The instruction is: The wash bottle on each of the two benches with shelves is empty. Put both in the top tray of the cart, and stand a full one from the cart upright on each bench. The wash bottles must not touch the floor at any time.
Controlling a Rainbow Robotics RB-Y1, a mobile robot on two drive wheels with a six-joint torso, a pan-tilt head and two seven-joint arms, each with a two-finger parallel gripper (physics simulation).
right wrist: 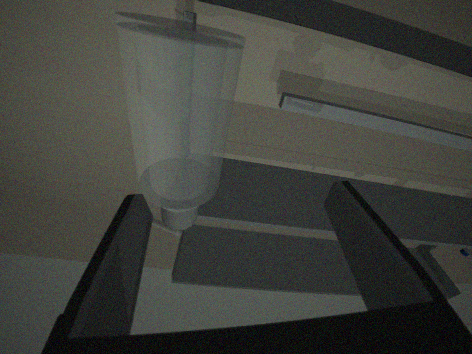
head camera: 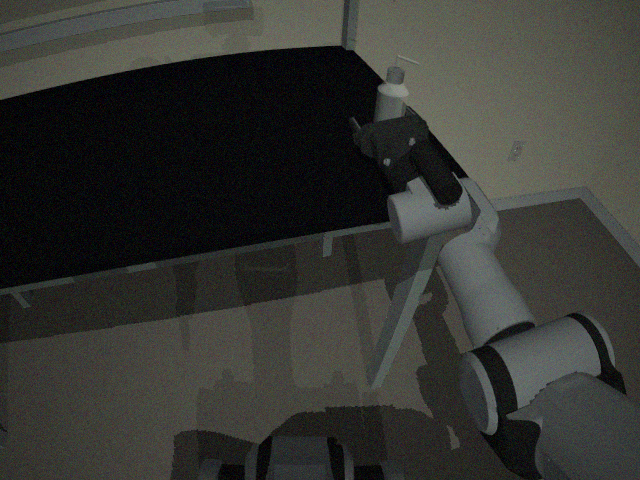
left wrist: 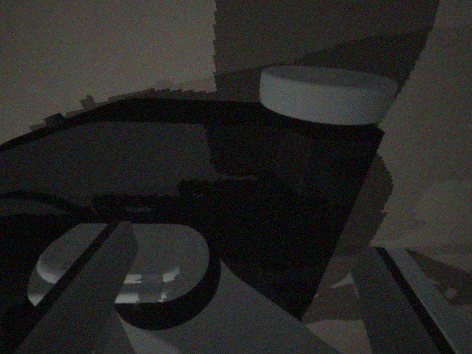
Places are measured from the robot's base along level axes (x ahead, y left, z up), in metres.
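Pixels of known places: left gripper, fingertip midpoint: (left wrist: 243, 246); right gripper, fingertip midpoint: (right wrist: 240, 199) (head camera: 380, 116).
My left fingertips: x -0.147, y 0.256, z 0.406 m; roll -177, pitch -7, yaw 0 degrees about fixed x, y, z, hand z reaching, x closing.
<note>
Behind a point stands the place of what it marks.
A pale wash bottle (head camera: 391, 100) @[x 0.528, y -0.160, z 1.006 m] (right wrist: 180, 115) @[x 0.528, y -0.169, z 0.948 m] with a grey cap and thin spout stands upright near the right edge of the black bench top (head camera: 206, 155) @[x 0.472, y 0.179, z 0.914 m] in the head camera view. It looks see-through in the right wrist view, where it appears cap-down. My right gripper (head camera: 382, 116) @[x 0.506, y -0.138, z 0.983 m] (right wrist: 240, 199) @[x 0.506, y -0.138, z 0.983 m] is open at the near side of the bottle; the hand hides the bottle's lower part in the head camera view. In the right wrist view the bottle lies toward the left-hand finger. My left gripper (left wrist: 243, 246) @[x -0.147, y 0.256, z 0.406 m] is open and empty, above the robot's own base. The cart does not show.
Grey shelves (right wrist: 265, 255) @[x 0.864, y 0.273, z 1.809 m] (head camera: 129, 23) @[x 0.914, y 0.484, z 1.067 m] run along the wall behind the bench. A shelf post (head camera: 349, 25) @[x 1.058, y -0.126, z 0.998 m] rises at the bench's back right corner. A slanting bench leg (head camera: 400, 322) @[x 0.387, y -0.252, z 0.475 m] stands below its front edge. The wall is close to the bench's right edge.
</note>
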